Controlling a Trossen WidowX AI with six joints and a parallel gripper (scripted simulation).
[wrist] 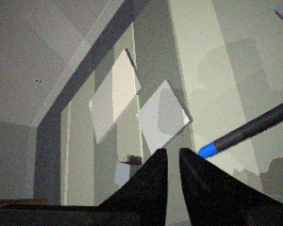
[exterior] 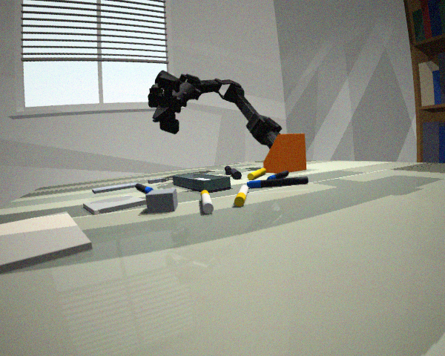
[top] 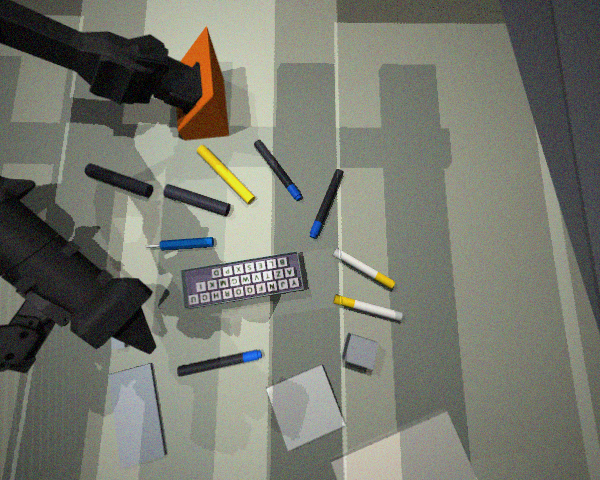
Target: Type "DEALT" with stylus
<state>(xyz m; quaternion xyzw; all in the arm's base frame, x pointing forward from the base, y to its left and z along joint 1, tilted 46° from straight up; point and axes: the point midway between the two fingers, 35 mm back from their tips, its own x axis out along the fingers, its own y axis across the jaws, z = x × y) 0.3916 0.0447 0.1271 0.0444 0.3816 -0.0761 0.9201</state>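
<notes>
My gripper tip is 16 cm past the stylus, 4 cm to the left of it and 18 cm above it. The rest, counted from my gripper tip: flat white pad: 14 cm ahead, 17 cm to the left, 18 cm below; yellow stick: 28 cm behind, 8 cm to the left, 18 cm below; grey cube: 7 cm ahead, 27 cm to the left, 17 cm below.
</notes>
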